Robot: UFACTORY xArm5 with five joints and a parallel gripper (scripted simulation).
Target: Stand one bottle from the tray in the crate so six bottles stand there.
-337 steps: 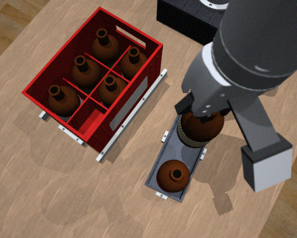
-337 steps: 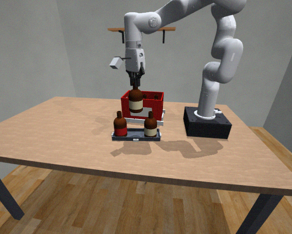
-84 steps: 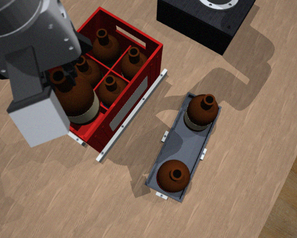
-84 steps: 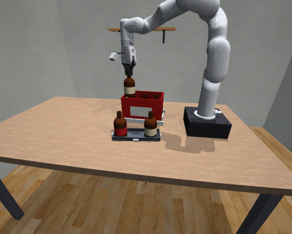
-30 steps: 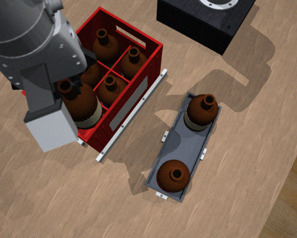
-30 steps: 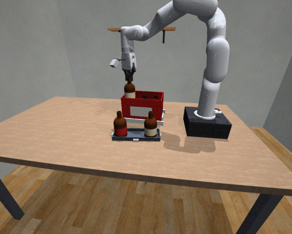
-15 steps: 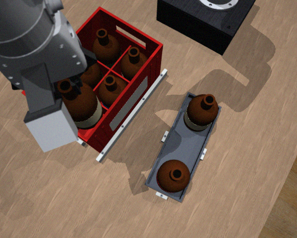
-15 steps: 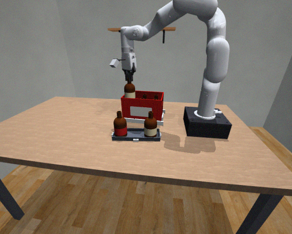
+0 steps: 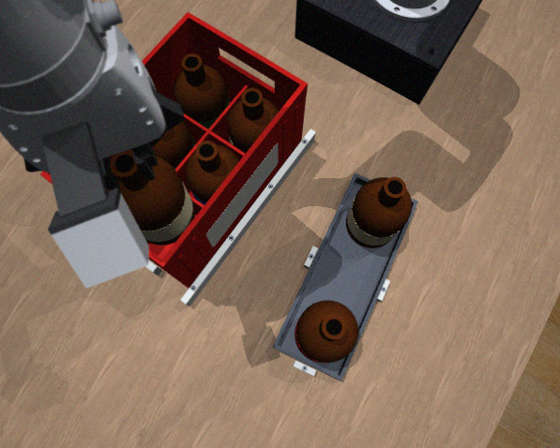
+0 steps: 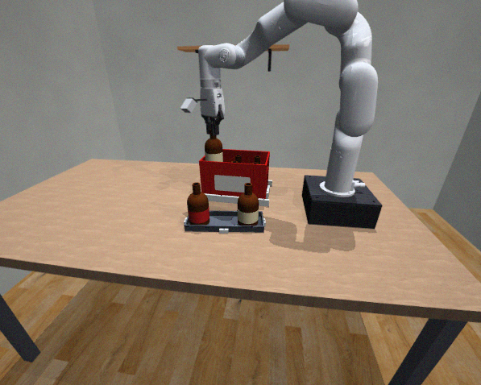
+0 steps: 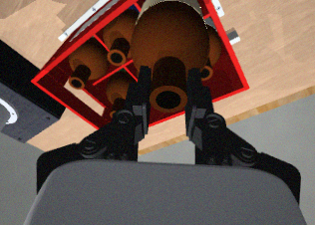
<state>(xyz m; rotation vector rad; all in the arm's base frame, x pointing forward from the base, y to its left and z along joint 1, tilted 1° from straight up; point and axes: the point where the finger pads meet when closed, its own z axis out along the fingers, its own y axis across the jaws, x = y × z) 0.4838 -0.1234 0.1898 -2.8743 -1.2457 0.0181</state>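
Right now the red crate is 90 mm behind my hand, 30 mm to the right of it and 210 mm below it. The rest, counted from my hand: grey tray 70 mm behind, 230 mm to the left, 280 mm below.
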